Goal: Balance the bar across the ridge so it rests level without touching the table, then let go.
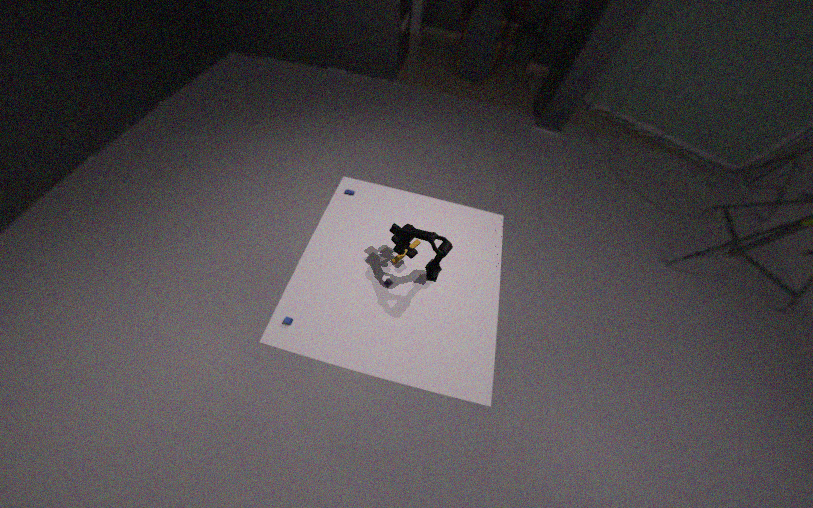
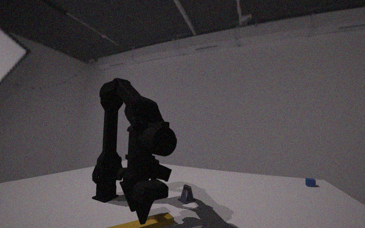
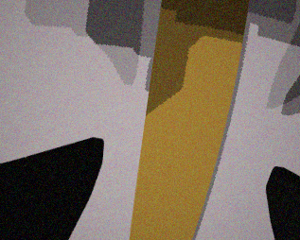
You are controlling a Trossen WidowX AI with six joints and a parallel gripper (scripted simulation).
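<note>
Right now my gripper tip is 30 mm above the yellow bar, 20 mm to the left of it and 20 mm past it.
</note>
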